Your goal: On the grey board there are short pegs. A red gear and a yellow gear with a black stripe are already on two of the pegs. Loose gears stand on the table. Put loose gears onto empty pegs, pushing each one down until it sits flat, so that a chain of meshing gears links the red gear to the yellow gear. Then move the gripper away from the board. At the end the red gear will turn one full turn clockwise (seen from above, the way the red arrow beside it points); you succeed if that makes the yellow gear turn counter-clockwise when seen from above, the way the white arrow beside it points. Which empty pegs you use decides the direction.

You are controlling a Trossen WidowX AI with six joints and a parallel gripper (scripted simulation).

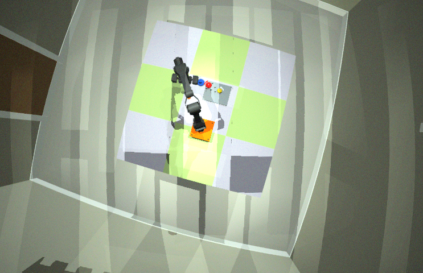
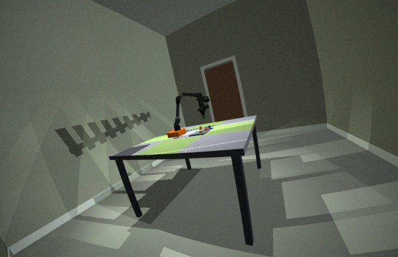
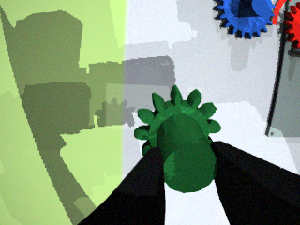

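My gripper tip is 60 mm short of the red gear, 150 mm to the left of it and 140 mm above it. Round my gripper tip: blue gear (70 mm ahead, 80 mm to the right, 140 mm below); green gear (10 mm below); orange gear (70 mm behind, 10 mm to the right, 140 mm below).
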